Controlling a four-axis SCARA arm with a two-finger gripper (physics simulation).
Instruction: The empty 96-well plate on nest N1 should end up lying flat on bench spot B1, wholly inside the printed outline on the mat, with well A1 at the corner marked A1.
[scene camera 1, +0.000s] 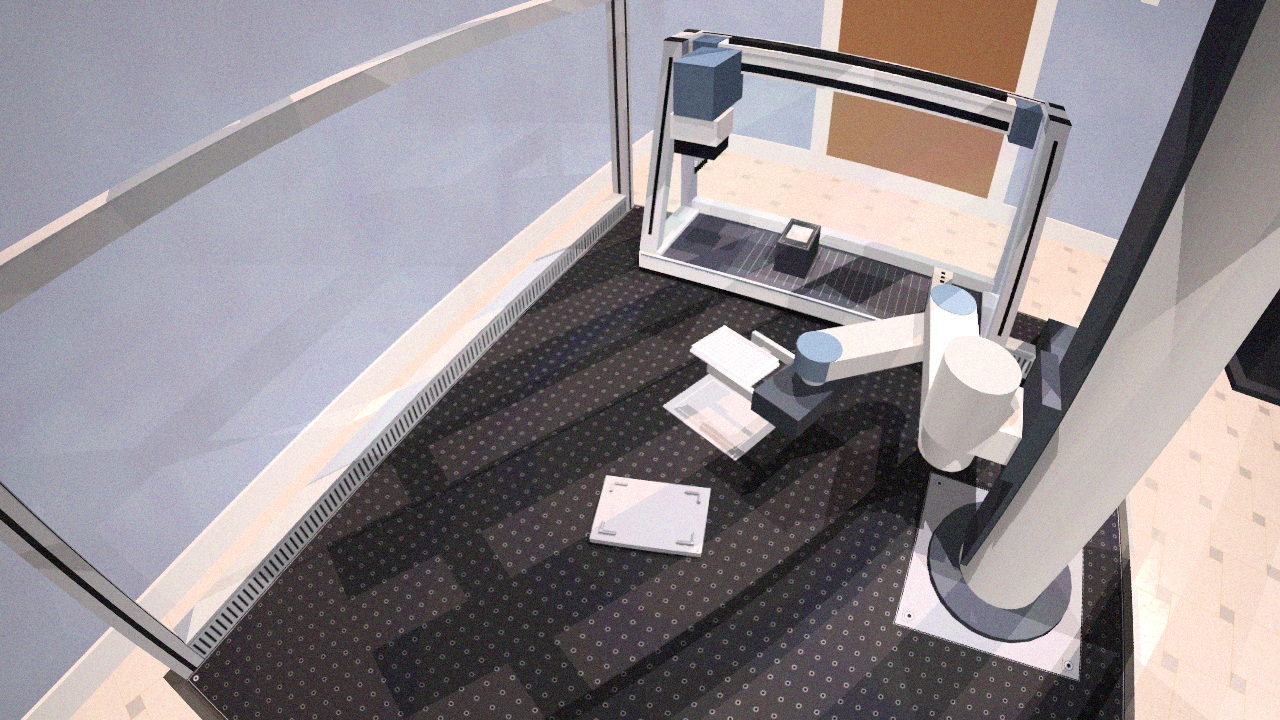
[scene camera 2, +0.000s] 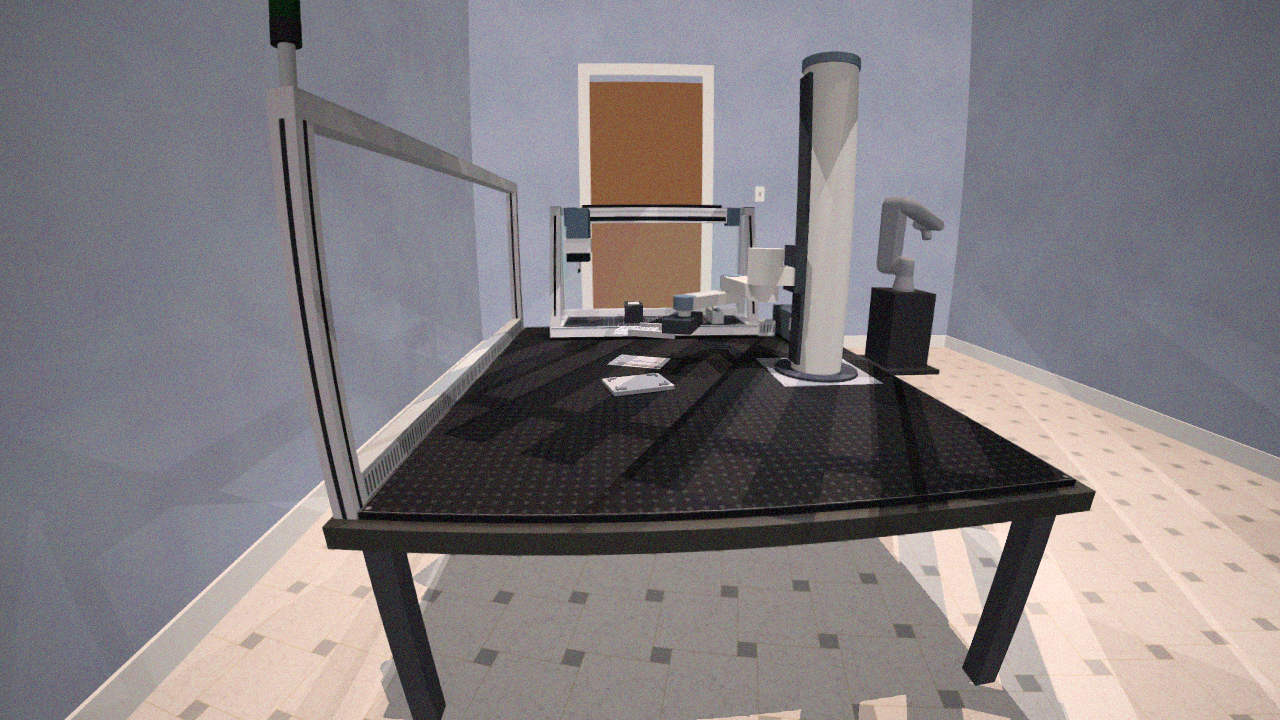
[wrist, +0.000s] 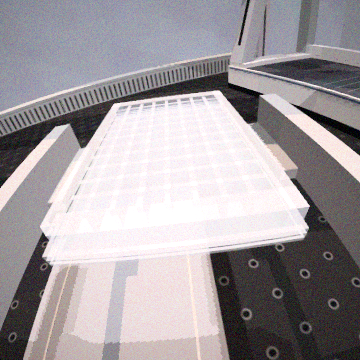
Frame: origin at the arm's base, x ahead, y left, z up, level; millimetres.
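Seen in the pictures: gripper, fingertip midpoint: (scene camera 1: 731, 350) (scene camera 2: 634, 328) (wrist: 165, 124); arm's base, link origin: (scene camera 1: 997, 572) (scene camera 2: 815, 374).
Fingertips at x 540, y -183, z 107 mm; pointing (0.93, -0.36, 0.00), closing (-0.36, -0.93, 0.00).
Note:
Offsets run from my fingertips to a thing's top centre. "spot": to the spot under its first point. Level surfaces: height alone.
The clear white 96-well plate {dx -7, dy +3, dz +2 mm} (scene camera 1: 732, 351) (scene camera 2: 633, 329) (wrist: 165, 170) is held level, raised above the table. My gripper (scene camera 1: 735, 356) (wrist: 165, 124) is shut on its two long sides, one finger along each. The white printed mat {dz -92 mm} (scene camera 1: 687, 410) (scene camera 2: 639, 361) (wrist: 165, 310) lies below and towards the near side of the plate, apart from it. Pale outline lines show on the mat in the wrist view; part of it is hidden by the plate, and the A1 mark cannot be read. A white nest {dx +3, dy +301, dz -76 mm} (scene camera 1: 651, 514) (scene camera 2: 637, 384) with corner brackets stands nearer the front and holds no plate.
A gantry machine (scene camera 1: 735, 292) (scene camera 2: 662, 332) stands at the back, with a black block {spot: dx -19, dy -332, dz +23 mm} (scene camera 1: 796, 248) (scene camera 2: 633, 312) on its deck. My arm's column (scene camera 1: 1074, 447) (scene camera 2: 827, 214) stands at the right. A framed clear screen (scene camera 1: 402, 58) (scene camera 2: 402, 147) runs along the left edge.

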